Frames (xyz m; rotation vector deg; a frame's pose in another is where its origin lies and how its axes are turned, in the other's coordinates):
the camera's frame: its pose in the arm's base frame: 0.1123 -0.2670 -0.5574 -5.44 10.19 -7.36
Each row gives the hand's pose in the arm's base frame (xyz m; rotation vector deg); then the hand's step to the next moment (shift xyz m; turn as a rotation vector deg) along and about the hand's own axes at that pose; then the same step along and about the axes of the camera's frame.
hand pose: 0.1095 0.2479 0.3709 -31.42 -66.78 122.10
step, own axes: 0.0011 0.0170 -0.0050 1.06 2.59 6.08
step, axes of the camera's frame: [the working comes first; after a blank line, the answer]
step, axes of the arm's base frame: -0.0033 -0.0031 -0.0172 -5.40 -3.85 0.89

0.0001 -0.0017 -0.0177 -4.90 -4.54 -0.43
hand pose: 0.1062 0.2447 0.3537 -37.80 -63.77 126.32
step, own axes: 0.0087 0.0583 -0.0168 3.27 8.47 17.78
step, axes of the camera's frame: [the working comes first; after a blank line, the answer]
step, axes of the arm's base frame: -0.0111 -0.0132 -0.0588 -16.15 -11.59 1.84

0.0010 -0.0082 -0.0607 -14.50 -13.56 -2.10
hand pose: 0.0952 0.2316 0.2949 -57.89 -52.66 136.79
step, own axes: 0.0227 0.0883 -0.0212 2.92 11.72 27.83
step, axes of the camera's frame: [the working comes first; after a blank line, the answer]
step, axes of the arm's base frame: -0.0077 -0.0409 -0.0838 -23.67 -18.30 5.02

0.0123 -0.0325 -0.0869 -21.48 -21.41 -0.91
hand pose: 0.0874 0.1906 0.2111 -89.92 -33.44 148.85
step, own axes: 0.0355 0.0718 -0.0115 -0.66 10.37 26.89
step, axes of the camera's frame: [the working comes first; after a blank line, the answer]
step, axes of the arm's base frame: 0.0035 -0.0549 -0.0593 -21.33 -17.61 8.12

0.0209 -0.0476 -0.0620 -19.81 -20.78 2.61
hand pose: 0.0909 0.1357 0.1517 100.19 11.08 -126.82
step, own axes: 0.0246 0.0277 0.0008 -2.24 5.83 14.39
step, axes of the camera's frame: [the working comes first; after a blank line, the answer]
step, axes of the arm's base frame: 0.0032 -0.0302 -0.0212 -10.94 -9.39 6.19

0.0108 -0.0273 -0.0226 -10.46 -11.22 3.29
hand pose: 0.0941 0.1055 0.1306 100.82 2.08 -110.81
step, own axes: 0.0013 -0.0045 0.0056 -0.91 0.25 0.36
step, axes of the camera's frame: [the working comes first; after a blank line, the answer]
step, axes of the arm's base frame: -0.0069 0.0014 -0.0018 -0.22 -0.02 0.99

-0.0067 0.0008 -0.0029 -0.38 -0.15 0.93
